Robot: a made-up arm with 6 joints. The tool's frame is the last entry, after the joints.
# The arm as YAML. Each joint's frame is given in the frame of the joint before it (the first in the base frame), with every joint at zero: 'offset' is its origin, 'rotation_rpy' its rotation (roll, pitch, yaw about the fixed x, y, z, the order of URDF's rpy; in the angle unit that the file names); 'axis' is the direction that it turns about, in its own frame. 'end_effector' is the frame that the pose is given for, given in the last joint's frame.
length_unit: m
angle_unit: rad
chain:
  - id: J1
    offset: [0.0, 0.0, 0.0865]
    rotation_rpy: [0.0, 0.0, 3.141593]
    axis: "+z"
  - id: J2
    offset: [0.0, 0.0, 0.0]
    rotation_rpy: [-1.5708, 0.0, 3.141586]
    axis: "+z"
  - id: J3
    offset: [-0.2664, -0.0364, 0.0]
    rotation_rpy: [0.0, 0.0, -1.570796]
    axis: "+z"
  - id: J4
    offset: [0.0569, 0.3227, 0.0]
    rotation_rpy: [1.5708, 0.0, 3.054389]
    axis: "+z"
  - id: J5
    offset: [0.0, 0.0, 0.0]
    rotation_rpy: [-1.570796, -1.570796, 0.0]
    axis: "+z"
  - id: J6
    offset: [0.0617, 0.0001, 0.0]
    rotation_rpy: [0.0, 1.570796, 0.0]
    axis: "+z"
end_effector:
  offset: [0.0, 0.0, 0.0]
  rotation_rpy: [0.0, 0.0, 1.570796]
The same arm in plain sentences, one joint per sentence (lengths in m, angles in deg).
The arm has six revolute joints in a row. What follows holds with every joint at zero, and every direction is one of the base frame's.
Joint 1 sits 0.0865 m along +z from the base frame's origin and rotates about +z.
Joint 2 sits at the same point as joint 1 and rotates about +y.
Joint 3 sits 0.2664 m along -x and 0.0364 m along +z from joint 2 and rotates about +y.
Joint 4 sits 0.3227 m along +x and 0.0569 m along +z from joint 3 and rotates about the direction (0.9962, 0, 0.0871).
Joint 5 sits at the same point as joint 4 and rotates about +y.
Joint 6 sits 0.0615 m along +x and 0.0053 m along +z from joint 5 and rotates about the direction (0.9962, 0, 0.0871).
The tool frame, which is the frame that the pose is given for, sits at the same point as joint 6; its axes are the base frame's turned by roll 0, pitch 85 and yaw 0 deg (as in URDF: about the fixed x, then y, then z).

